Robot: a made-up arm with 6 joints.
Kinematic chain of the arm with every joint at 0, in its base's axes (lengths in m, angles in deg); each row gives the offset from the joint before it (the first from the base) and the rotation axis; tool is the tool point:
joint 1: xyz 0 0 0.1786 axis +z
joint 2: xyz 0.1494 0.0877 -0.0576 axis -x
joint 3: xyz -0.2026 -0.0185 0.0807 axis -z
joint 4: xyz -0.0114 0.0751 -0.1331 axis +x
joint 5: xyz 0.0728 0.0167 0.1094 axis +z
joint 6: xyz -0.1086 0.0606 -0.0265 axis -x
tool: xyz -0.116 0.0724 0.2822
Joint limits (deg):
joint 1: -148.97..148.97
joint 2: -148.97..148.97
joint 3: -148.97..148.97
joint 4: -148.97..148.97
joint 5: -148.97..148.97
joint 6: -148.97..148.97
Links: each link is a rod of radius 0.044 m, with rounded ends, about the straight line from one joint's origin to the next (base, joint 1, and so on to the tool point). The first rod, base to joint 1, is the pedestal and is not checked.
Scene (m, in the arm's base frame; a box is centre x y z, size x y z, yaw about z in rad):
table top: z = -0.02
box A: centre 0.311 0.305 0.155 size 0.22 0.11 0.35 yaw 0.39
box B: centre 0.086 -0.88 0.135 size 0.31 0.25 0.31 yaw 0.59
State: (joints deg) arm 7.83 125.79 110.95 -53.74 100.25 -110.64
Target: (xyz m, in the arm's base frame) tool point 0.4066 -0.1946 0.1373
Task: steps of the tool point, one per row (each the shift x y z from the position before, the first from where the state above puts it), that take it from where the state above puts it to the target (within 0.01 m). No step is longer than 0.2 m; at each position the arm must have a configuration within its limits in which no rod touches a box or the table.
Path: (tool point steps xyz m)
1: 0.1385 0.0124 0.0703
2: 0.1160 -0.0570 0.0631
3: 0.0638 -0.1008 0.0476
4: 0.0018 -0.1082 0.0277
5: -0.0491 -0.0811 0.0073
6: -0.0730 -0.0332 -0.0094
7: -0.0652 0.0165 -0.0202
8: 0.0855 -0.1002 0.0123
9: 0.1193 -0.0783 -0.0324
10: 0.1240 -0.0418 -0.0829
11: 0.0975 -0.0016 -0.1247
12: 0.0482 0.0327 -0.1464

